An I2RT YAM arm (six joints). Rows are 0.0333 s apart.
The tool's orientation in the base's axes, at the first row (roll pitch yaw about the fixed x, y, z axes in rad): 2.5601 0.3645 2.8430
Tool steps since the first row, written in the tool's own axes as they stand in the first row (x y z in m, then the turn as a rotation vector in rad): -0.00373 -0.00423 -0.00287 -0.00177 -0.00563 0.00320; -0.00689 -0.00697 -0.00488 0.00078 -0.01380 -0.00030; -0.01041 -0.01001 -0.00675 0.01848 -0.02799 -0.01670; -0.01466 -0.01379 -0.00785 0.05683 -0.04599 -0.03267
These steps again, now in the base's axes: 0.00180 -0.00590 0.00140 0.00268 -0.00391 -0.00476; 0.00357 -0.01000 0.00269 -0.00164 -0.01173 -0.00713; 0.00570 -0.01438 0.00384 -0.02560 -0.02619 -0.00791; 0.00878 -0.01927 0.00428 -0.06803 -0.03805 -0.01835
